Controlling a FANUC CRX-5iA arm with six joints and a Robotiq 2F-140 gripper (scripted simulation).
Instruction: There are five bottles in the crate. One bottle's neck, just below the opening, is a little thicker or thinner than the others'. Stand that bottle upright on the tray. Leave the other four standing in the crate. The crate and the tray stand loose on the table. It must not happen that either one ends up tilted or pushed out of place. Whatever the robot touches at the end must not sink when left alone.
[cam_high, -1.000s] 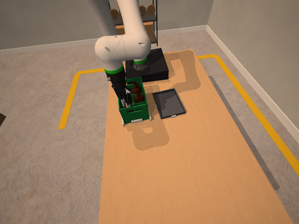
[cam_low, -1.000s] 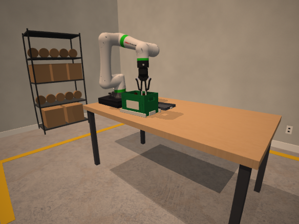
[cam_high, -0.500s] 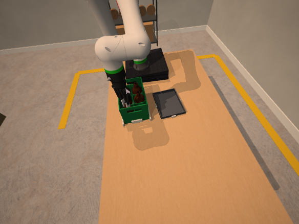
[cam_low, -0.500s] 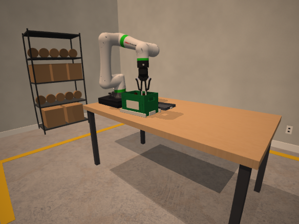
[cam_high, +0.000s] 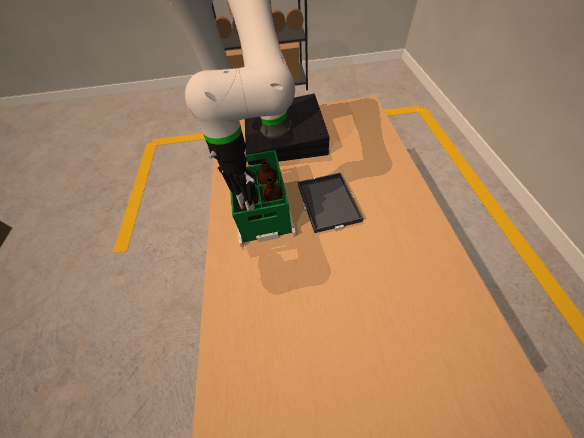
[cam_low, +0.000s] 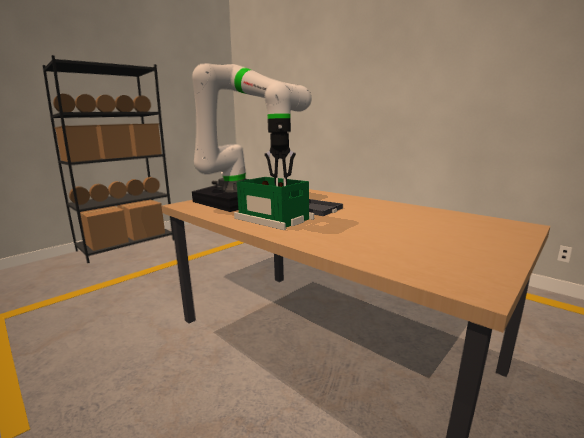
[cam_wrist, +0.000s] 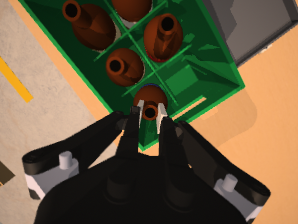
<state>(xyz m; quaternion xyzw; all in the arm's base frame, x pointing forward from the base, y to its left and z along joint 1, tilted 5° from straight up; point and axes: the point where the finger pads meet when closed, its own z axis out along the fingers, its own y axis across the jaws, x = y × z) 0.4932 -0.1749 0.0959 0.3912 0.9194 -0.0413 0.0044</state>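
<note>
Now: the green crate 90 mm behind my hand, 50 mm to the left of it and 90 mm below it. Also, from my hand: dark grey tray 60 mm behind, 310 mm to the left, 160 mm below; glass bottle 180 mm behind, 90 mm to the left, 90 mm below.
</note>
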